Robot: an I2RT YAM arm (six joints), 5 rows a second.
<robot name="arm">
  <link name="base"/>
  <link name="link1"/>
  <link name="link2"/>
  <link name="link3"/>
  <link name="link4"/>
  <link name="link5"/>
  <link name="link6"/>
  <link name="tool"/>
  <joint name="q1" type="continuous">
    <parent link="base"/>
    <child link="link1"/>
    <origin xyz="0 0 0.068"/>
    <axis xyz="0 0 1"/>
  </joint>
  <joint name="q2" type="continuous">
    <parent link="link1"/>
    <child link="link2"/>
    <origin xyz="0.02 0.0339 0.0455" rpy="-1.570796 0 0"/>
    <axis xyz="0 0 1"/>
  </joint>
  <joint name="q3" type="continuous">
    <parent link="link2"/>
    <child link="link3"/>
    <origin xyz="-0.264 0 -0.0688" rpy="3.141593 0 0"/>
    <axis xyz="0 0 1"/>
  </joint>
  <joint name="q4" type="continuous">
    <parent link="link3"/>
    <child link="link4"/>
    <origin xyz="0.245 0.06 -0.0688"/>
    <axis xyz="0 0 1"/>
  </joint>
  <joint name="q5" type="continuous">
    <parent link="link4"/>
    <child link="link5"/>
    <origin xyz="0.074 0.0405 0.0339" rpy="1.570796 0 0"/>
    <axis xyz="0 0 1"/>
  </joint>
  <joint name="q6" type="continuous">
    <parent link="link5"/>
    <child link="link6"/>
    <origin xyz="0.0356 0 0.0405" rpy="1.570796 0 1.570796"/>
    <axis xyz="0 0 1"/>
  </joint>
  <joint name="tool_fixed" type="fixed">
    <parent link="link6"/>
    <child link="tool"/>
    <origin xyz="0 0 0" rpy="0 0 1.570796"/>
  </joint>
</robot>
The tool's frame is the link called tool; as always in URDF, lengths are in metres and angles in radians. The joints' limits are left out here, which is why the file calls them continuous.
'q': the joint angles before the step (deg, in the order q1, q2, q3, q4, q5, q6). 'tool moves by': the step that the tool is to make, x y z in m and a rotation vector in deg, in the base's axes. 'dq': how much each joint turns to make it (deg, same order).
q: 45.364 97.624 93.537 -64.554 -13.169 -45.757
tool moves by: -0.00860 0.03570 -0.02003 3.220 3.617 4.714
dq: 4.482 4.088 0.000 4.458 -4.589 1.617
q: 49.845 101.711 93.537 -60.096 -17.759 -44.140
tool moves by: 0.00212 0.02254 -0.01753 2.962 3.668 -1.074
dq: 1.639 3.520 0.001 5.005 -3.322 4.568
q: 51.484 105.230 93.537 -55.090 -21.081 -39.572
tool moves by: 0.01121 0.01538 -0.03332 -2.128 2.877 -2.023
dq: 0.109 5.421 0.000 2.862 -0.065 2.492
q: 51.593 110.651 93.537 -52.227 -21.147 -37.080
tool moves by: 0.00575 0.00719 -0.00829 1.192 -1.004 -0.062
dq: 0.000 1.618 0.109 3.083 0.066 0.044
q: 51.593 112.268 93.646 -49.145 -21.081 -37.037
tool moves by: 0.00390 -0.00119 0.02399 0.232 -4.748 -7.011
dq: -0.021 -1.857 2.296 0.568 6.164 5.115
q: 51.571 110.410 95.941 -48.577 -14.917 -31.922
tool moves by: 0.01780 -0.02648 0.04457 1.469 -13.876 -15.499
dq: -3.016 -5.924 0.086 4.788 14.862 5.399
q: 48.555 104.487 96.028 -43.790 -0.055 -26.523
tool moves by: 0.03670 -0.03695 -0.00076 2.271 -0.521 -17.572
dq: -6.884 -0.569 -1.335 2.296 5.705 9.136
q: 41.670 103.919 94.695 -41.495 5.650 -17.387
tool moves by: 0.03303 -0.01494 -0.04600 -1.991 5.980 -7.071
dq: -4.546 5.748 -1.376 0.917 -0.327 3.387
